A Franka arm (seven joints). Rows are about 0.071 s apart.
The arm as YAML. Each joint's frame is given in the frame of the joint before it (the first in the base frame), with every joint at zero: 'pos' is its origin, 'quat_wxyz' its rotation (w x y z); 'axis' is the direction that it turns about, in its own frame. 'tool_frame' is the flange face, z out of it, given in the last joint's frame.
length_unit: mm
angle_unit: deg
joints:
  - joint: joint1
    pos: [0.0, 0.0, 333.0]
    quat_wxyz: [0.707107, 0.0, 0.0, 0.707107]
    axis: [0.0, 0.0, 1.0]
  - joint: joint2
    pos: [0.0, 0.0, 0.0]
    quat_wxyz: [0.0, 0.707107, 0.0, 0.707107]
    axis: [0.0, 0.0, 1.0]
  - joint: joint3
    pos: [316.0, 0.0, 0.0]
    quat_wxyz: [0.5, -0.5, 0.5, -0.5]
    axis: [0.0, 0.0, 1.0]
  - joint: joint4
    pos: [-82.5, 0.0, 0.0]
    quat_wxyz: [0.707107, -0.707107, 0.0, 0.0]
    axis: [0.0, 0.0, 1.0]
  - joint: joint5
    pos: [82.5, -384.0, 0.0]
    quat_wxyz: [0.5, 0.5, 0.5, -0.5]
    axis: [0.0, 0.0, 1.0]
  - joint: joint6
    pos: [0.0, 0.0, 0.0]
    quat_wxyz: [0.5, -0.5, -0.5, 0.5]
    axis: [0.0, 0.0, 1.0]
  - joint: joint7
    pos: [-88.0, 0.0, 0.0]
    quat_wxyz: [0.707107, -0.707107, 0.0, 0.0]
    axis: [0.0, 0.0, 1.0]
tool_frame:
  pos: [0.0, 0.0, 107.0]
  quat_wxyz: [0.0, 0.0, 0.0, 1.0]
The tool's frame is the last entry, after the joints.
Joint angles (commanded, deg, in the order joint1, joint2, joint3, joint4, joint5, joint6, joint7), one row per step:
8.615, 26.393, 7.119, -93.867, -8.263, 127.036, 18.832
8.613, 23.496, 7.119, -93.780, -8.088, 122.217, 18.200
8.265, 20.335, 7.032, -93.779, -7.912, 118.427, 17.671
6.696, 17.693, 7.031, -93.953, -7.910, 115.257, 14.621
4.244, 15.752, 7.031, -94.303, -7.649, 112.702, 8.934
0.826, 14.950, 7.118, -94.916, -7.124, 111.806, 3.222
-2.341, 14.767, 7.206, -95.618, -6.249, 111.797, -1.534
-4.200, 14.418, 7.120, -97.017, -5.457, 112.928, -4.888
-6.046, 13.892, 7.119, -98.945, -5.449, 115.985, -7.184
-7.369, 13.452, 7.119, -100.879, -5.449, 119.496, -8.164
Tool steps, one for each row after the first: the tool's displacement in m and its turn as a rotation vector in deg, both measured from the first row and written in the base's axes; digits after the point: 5 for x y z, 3 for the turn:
-0.00944, -0.00343, 0.02679, -1.037, 1.663, 0.185
-0.01829, -0.01128, 0.05731, -1.699, 2.188, -0.101
-0.02442, -0.03170, 0.08097, -2.635, 2.926, 1.083
-0.02840, -0.06083, 0.09581, -3.442, 4.209, 3.983
-0.02815, -0.09805, 0.09817, -3.548, 5.357, 6.129
-0.02759, -0.13145, 0.09426, -3.000, 6.248, 7.564
-0.02935, -0.15164, 0.08814, -2.448, 6.362, 8.840
-0.03035, -0.17108, 0.08274, -2.602, 4.835, 9.479
-0.03119, -0.18460, 0.07722, -2.747, 2.889, 9.345

